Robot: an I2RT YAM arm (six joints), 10 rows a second.
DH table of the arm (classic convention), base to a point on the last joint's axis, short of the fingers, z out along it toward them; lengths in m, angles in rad. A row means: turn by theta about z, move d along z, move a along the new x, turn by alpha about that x. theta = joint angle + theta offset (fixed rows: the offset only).
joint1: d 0.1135; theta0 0; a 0.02; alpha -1.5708
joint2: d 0; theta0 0; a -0.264; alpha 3.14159
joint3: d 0; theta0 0.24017; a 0.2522; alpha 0
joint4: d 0; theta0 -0.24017; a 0.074; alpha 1.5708
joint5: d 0; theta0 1.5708; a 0; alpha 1.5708
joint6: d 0.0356; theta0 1.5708; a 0; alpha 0
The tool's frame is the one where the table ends.
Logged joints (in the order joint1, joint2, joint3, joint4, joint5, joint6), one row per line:
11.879 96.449 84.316 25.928 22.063 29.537
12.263 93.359 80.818 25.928 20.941 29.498
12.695 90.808 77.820 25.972 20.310 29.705
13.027 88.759 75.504 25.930 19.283 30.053
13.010 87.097 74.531 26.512 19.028 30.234
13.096 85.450 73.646 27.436 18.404 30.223
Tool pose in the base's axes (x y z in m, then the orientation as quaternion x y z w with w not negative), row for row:
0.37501 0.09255 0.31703 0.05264 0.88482 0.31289 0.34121
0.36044 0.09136 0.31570 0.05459 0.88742 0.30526 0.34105
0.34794 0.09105 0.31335 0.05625 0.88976 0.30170 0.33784
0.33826 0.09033 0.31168 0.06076 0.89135 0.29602 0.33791
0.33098 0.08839 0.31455 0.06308 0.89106 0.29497 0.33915
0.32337 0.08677 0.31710 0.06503 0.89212 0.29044 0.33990
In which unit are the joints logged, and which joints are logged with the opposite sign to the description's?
The joints are logged in degrees. Opposite sign: joint4, joint5.
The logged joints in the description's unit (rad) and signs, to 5 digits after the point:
0.20733 1.68335 1.47159 -0.45253 -0.38507 0.51552
0.21403 1.62942 1.41054 -0.45253 -0.36549 0.51484
0.22157 1.58490 1.35822 -0.45330 -0.35448 0.51845
0.22736 1.54914 1.31779 -0.45256 -0.33655 0.52452
0.22707 1.52013 1.30081 -0.46272 -0.33210 0.52768
0.22857 1.49138 1.28537 -0.47885 -0.32121 0.52749

